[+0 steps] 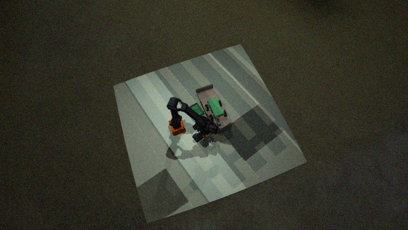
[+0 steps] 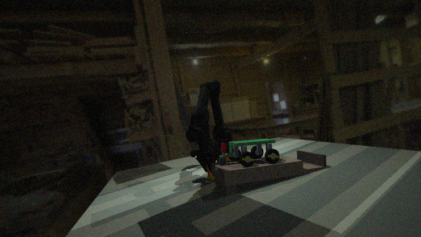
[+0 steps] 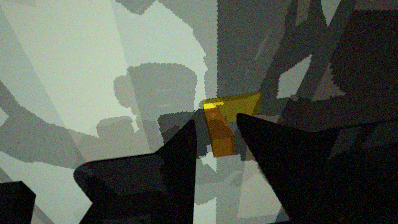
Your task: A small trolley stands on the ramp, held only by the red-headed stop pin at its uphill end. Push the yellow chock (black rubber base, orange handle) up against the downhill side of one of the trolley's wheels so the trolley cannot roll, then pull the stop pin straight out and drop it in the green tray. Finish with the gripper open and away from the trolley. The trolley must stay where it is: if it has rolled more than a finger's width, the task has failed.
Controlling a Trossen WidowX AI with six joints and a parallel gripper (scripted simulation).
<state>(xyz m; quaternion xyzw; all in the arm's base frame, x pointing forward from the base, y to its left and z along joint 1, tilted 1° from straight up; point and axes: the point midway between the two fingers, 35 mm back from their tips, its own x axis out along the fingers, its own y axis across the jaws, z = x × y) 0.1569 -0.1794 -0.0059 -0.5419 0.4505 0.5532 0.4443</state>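
The yellow chock is 2 cm ahead of my gripper tip and 1 cm below it. Also, from my gripper tip: ramp 17 cm ahead, 13 cm to the left, 2 cm above; then trolley 17 cm ahead, 12 cm to the left, 8 cm above; then red-headed stop pin 13 cm ahead, 10 cm above, 1 cm to the left.
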